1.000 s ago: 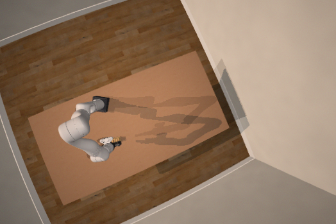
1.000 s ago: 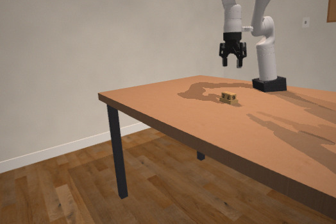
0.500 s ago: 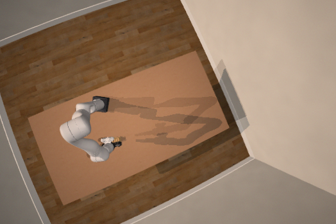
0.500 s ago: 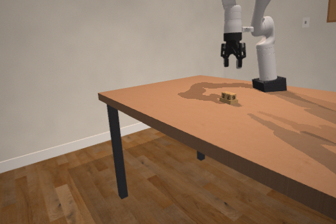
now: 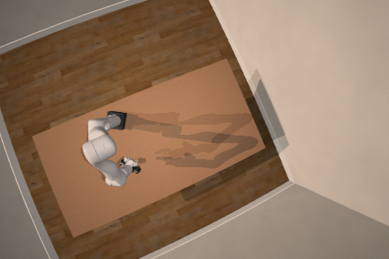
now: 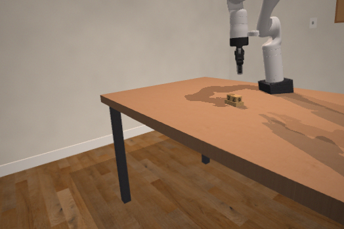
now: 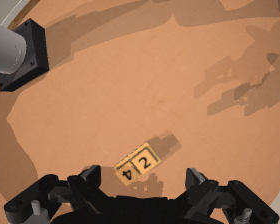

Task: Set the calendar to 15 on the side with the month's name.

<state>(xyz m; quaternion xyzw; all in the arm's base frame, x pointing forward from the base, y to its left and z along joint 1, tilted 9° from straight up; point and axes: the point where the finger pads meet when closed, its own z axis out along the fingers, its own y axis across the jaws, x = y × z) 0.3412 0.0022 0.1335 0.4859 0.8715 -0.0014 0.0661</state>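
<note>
My gripper is now 20 mm to the left of the wooden calendar tray and 140 mm above it.
</note>
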